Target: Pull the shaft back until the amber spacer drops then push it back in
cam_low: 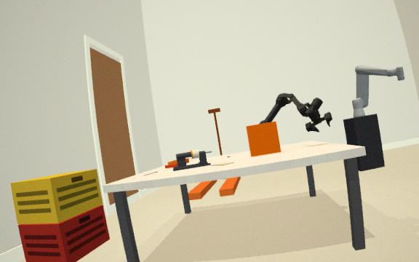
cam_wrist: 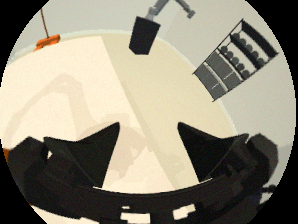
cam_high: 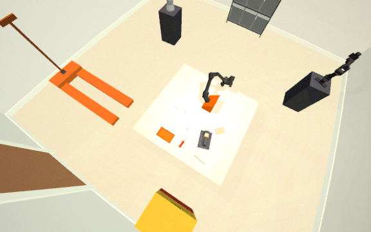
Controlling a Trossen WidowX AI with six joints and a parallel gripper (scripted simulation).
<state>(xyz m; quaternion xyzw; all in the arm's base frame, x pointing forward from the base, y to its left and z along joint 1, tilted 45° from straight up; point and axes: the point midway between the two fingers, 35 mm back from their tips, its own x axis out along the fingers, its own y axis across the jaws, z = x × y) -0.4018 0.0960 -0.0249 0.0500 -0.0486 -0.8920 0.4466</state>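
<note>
Now: gripper tip 85 cm short of the grey shaft, 11 cm to the right of it and 2 cm above it. The rest, counted from my gripper tip: beige card 70 cm ahead, 25 cm to the left, 10 cm below; white spacer 87 cm ahead, 12 cm to the left, 2 cm below; dark shaft fixture 91 cm ahead, 13 cm to the left, 5 cm below.
</note>
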